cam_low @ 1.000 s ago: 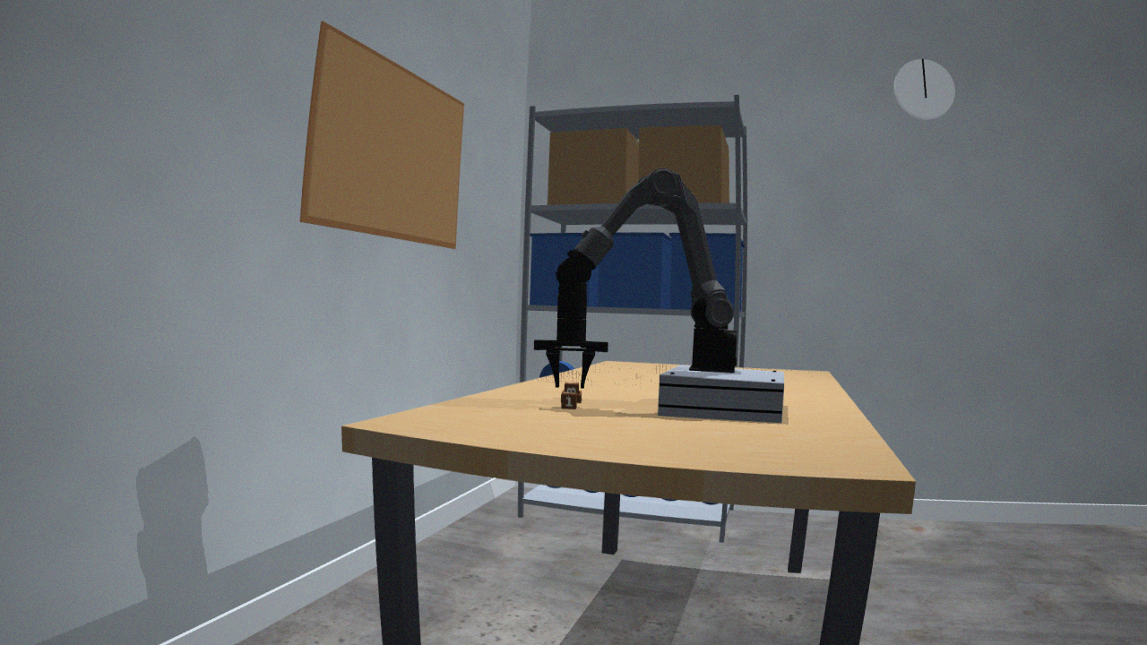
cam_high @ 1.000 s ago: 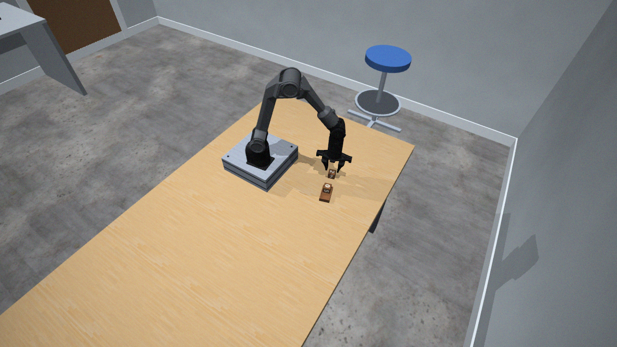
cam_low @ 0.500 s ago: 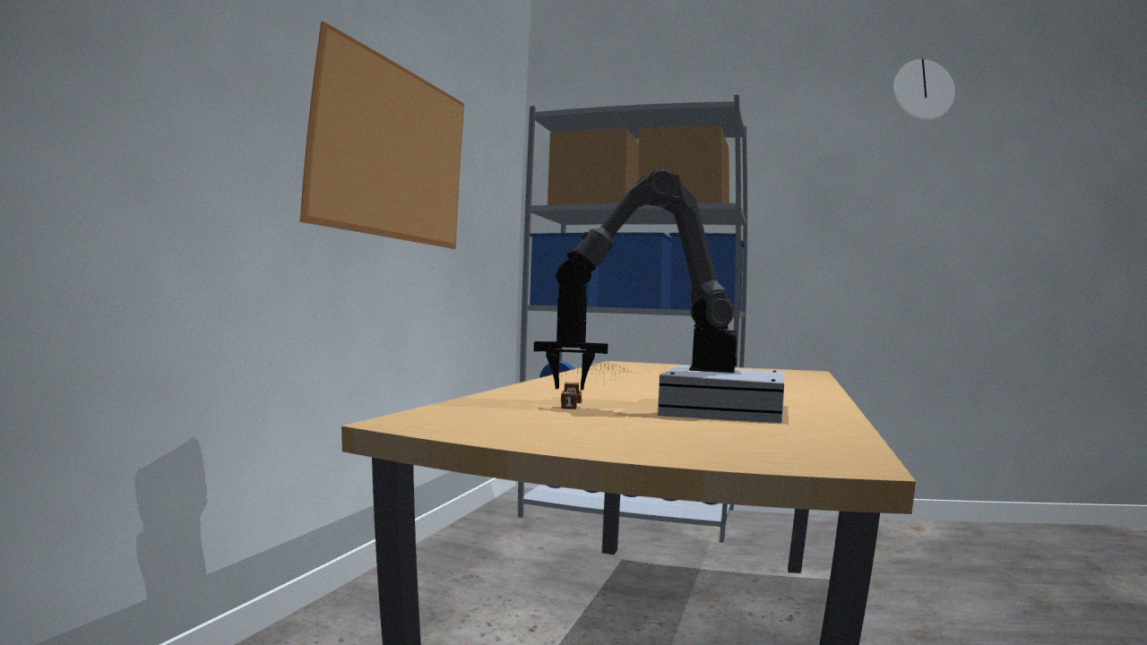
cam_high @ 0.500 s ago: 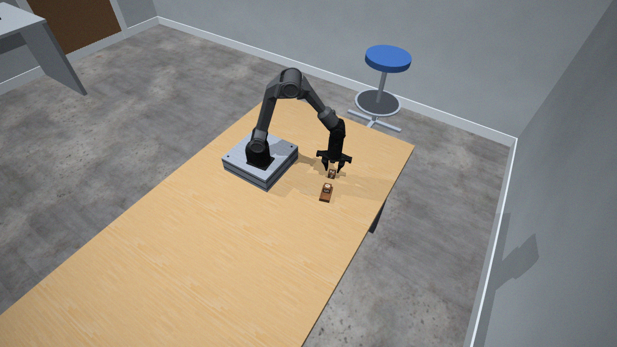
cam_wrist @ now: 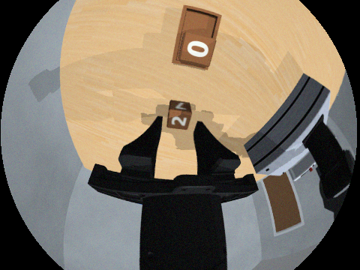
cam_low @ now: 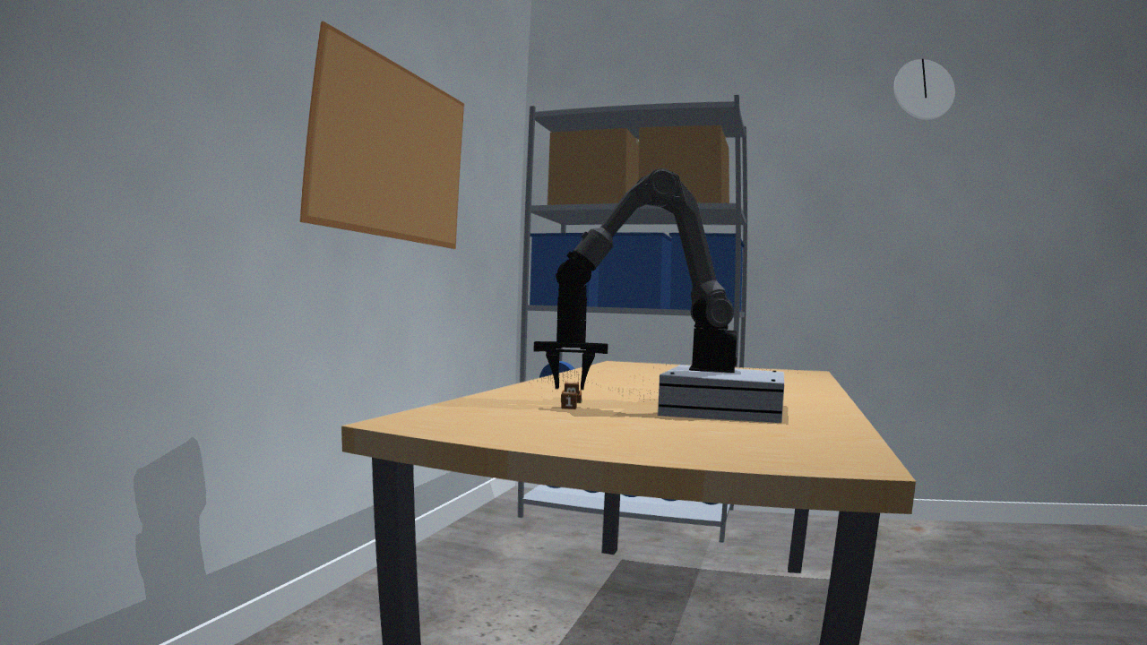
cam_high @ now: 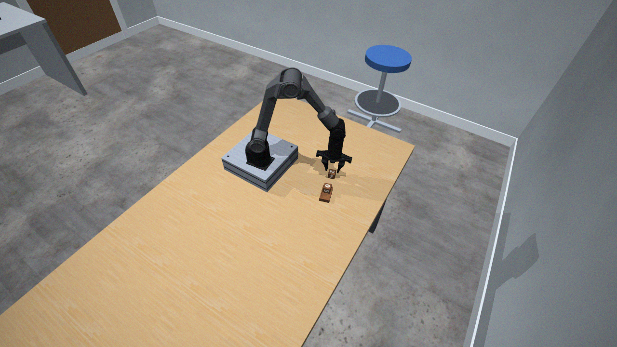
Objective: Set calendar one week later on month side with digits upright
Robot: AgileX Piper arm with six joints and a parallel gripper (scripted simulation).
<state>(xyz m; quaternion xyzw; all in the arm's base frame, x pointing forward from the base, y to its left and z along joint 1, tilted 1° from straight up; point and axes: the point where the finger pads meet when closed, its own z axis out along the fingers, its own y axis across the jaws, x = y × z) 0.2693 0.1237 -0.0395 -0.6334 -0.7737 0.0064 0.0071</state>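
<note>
Now: hand 20 mm short of the brown digit cube, 90 mm to the left of it and 20 mm above it. The rest, counted from my hand: brown tray (20 mm ahead, 110 mm to the right, 30 mm below).
</note>
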